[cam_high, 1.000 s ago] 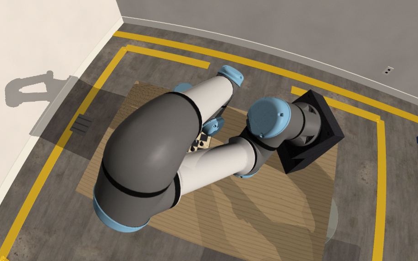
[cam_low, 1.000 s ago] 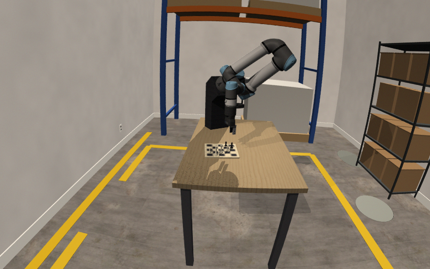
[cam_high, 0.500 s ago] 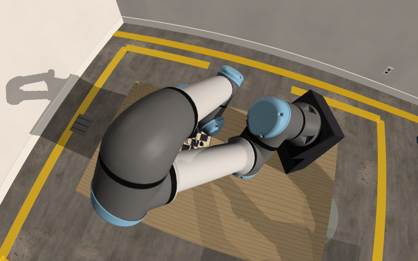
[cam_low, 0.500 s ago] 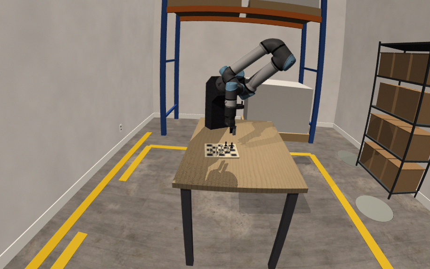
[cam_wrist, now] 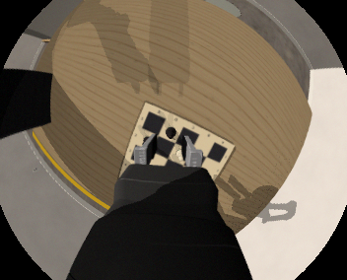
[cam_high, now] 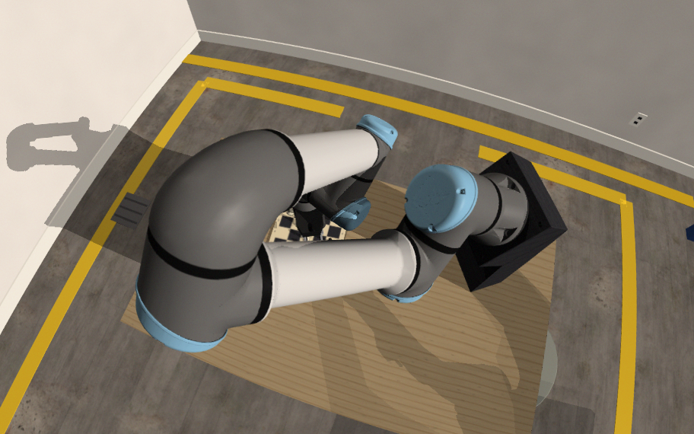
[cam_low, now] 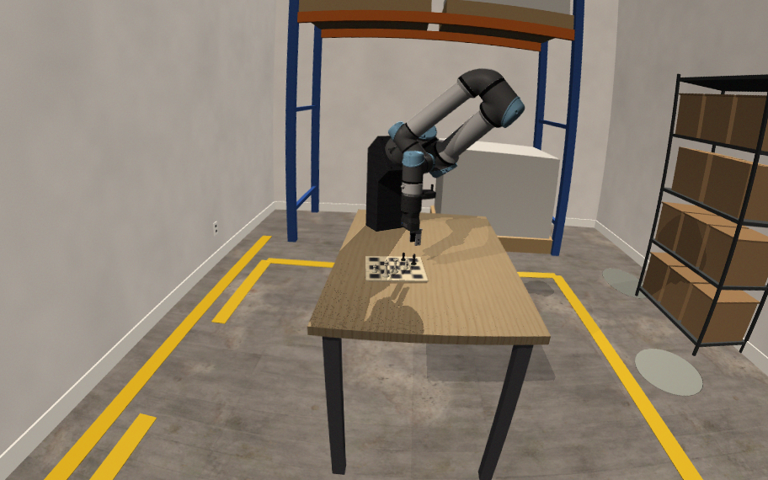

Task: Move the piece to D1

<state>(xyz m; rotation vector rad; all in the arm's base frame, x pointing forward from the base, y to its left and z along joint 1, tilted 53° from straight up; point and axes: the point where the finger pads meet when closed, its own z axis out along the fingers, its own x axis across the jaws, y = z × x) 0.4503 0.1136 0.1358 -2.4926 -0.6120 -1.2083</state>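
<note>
Now: hand 6 cm short of the chessboard, 6 cm to the left of it and 10 cm above it.
</note>
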